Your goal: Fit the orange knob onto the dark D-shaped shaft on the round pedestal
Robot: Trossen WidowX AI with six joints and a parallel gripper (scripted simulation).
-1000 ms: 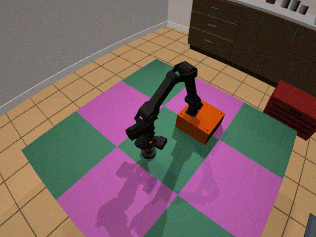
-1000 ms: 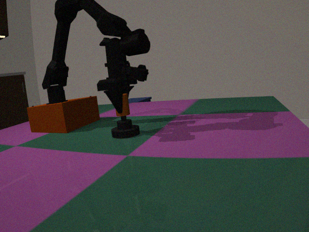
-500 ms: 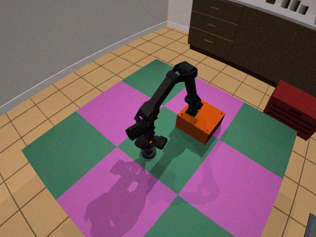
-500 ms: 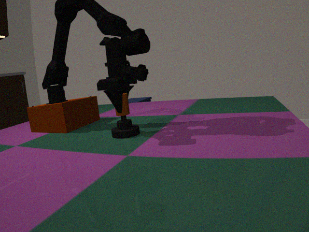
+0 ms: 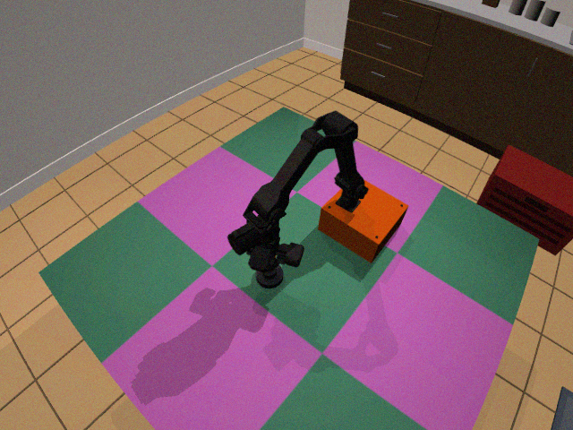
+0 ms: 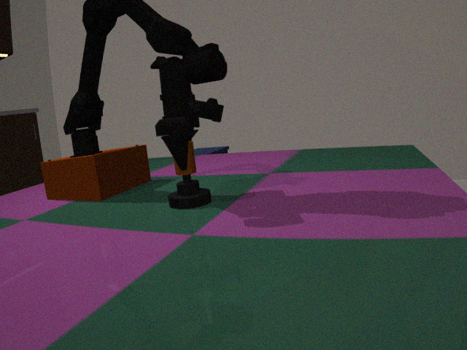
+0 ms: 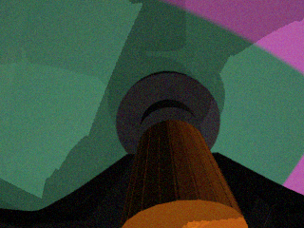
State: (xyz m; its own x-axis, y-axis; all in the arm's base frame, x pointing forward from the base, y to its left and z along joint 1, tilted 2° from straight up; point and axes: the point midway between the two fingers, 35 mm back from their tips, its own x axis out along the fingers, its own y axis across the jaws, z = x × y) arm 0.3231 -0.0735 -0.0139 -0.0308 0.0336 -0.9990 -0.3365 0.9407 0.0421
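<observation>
The orange knob lies 20 mm above my gripper tip. From my gripper tip the other things lie so: pedestal: 40 mm below.
</observation>
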